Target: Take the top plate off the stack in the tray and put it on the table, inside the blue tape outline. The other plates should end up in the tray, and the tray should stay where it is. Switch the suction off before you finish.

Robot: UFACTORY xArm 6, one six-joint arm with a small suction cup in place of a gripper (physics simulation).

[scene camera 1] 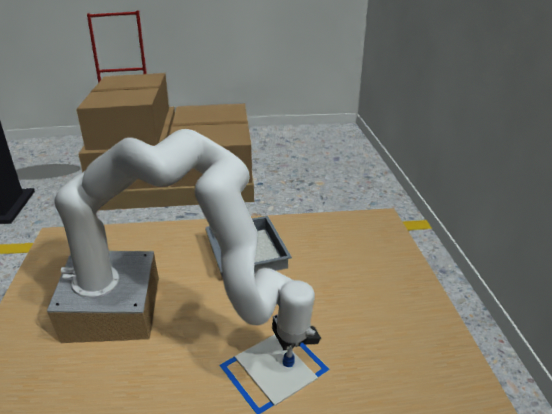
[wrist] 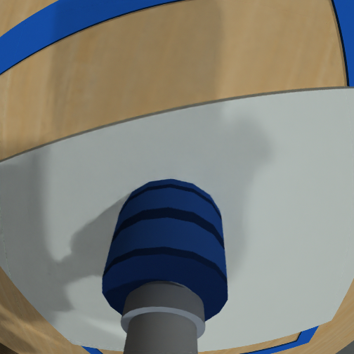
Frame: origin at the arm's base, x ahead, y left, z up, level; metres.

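Where they show: end effector, tool point: (scene camera 1: pixel 287 365); arm's base, origin of the base link: (scene camera 1: pixel 95 282).
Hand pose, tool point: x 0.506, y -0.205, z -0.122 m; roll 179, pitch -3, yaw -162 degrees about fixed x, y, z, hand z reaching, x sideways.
Note:
Things, the pixels of their top centre, and the offset from my tool point. "pt": a spot on its surface instead. Level surfaces: height alone.
- flat light grey plate, middle of its top: (scene camera 1: pixel 275 366) dx -0.032, dy -0.010, dz +0.011 m
- blue tape outline, surface spot: (scene camera 1: pixel 240 389) pt dx -0.120, dy -0.067, dz +0.005 m
- grey tray, surface spot: (scene camera 1: pixel 280 264) pt dx +0.013, dy +0.365, dz +0.027 m
- wooden table, its level: dz +0.004 m
The suction cup (scene camera 1: pixel 288 361) (wrist: pixel 169 215) is dark blue and ribbed. It points down and is shut on a flat light grey plate (scene camera 1: pixel 270 372) (wrist: pixel 300 175), away from the plate's middle. The plate is level, at or very close above the table; a small gap cannot be told. Seen from the scene camera, it overlaps two opposite sides of the blue tape outline (scene camera 1: pixel 240 389) (wrist: pixel 65 25), with bare wood inside the outline beside it. The grey tray (scene camera 1: pixel 280 264) stands farther back, partly hidden by the arm. A light surface shows inside it; the number of plates there cannot be told.
The arm's grey-topped base block (scene camera 1: pixel 102 325) stands at the left of the wooden table (scene camera 1: pixel 380 300). The forearm passes over the tray's left part. Cardboard boxes (scene camera 1: pixel 122 120) and a red frame (scene camera 1: pixel 114 14) stand on the floor behind the table. A dark wall (scene camera 1: pixel 465 150) is at the right.

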